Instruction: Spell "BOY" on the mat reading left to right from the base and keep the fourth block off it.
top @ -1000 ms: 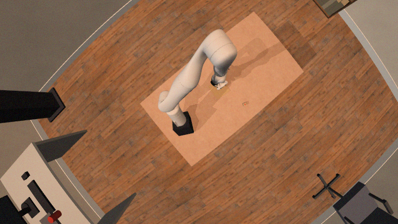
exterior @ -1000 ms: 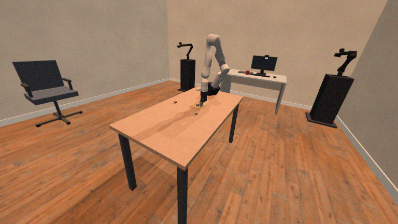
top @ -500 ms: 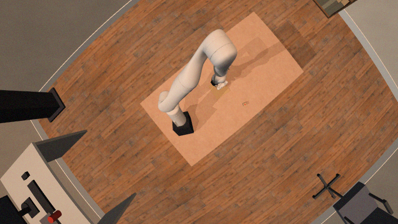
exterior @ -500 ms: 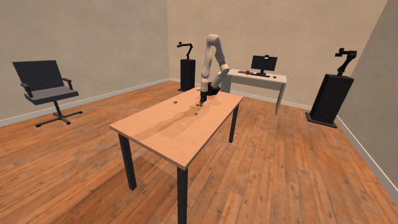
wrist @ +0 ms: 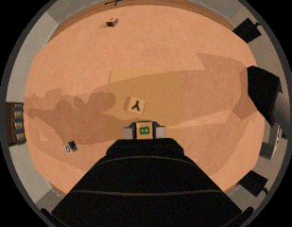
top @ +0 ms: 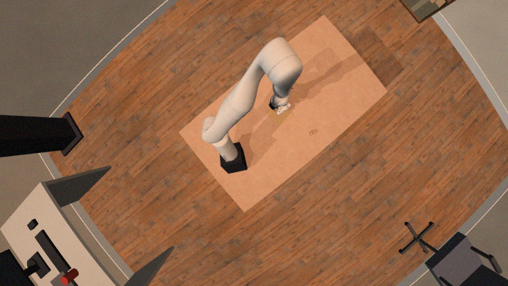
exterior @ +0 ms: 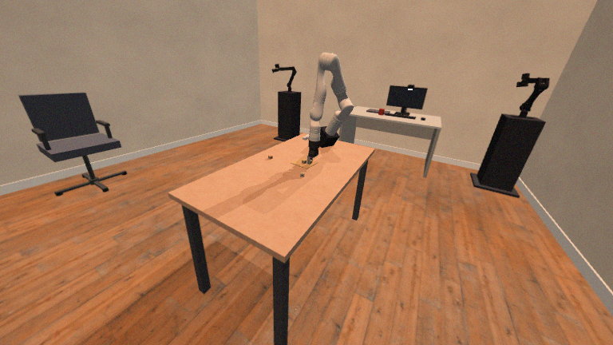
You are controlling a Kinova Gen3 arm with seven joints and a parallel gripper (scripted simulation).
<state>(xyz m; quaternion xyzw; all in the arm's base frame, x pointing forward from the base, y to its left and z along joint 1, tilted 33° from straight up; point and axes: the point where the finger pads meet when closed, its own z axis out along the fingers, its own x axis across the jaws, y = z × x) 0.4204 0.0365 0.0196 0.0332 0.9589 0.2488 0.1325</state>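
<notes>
Now: the mat 4 cm to the right of my hand and 2 cm below it.
</notes>
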